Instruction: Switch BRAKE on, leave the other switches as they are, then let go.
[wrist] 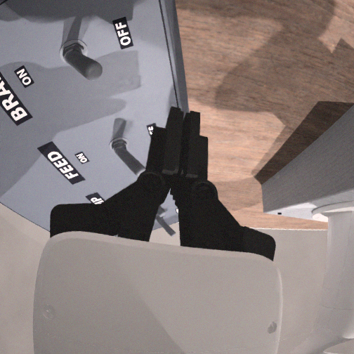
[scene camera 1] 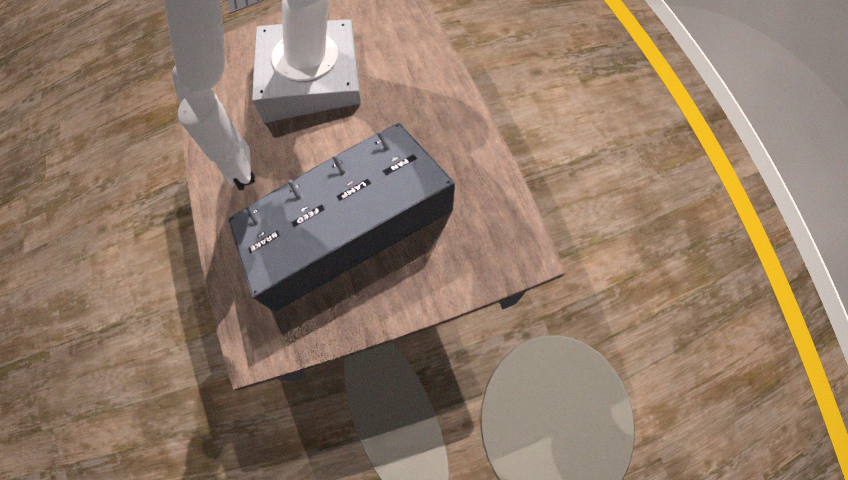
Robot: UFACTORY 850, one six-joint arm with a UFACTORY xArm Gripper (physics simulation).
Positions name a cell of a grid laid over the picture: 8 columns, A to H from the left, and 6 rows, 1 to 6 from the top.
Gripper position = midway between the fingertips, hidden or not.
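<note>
You'd see the gripper here (scene camera 1: C3), (wrist: E3), and there's a dark switch box as well (scene camera 1: D3), (wrist: B3).
</note>
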